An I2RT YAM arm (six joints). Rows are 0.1 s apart.
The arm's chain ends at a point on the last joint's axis. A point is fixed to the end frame.
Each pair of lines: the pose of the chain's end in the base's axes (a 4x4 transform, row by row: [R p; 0 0 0 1], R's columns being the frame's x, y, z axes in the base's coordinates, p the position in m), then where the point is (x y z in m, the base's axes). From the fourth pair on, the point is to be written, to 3 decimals.
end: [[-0.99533 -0.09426 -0.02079 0.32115], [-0.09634 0.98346 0.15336 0.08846], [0.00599 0.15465 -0.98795 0.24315], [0 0 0 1]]
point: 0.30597 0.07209 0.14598
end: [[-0.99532 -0.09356 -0.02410 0.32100], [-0.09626 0.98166 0.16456 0.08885], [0.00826 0.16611 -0.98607 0.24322], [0 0 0 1]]
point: 0.30549 0.07358 0.14593
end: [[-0.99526 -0.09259 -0.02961 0.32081], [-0.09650 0.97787 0.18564 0.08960], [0.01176 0.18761 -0.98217 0.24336], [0 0 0 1]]
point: 0.30476 0.07642 0.14585
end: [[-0.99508 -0.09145 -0.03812 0.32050], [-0.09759 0.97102 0.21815 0.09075], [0.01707 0.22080 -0.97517 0.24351], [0 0 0 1]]
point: 0.304 0.081 0.146
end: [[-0.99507 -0.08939 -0.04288 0.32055], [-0.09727 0.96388 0.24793 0.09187], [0.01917 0.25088 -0.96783 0.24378], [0 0 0 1]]
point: 0.303 0.085 0.146
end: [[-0.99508 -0.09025 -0.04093 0.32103], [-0.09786 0.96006 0.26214 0.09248], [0.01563 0.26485 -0.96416 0.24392], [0 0 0 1]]
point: 0.304 0.087 0.146
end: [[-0.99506 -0.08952 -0.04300 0.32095], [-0.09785 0.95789 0.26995 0.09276], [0.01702 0.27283 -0.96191 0.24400], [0 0 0 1]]
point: 0.304 0.088 0.146
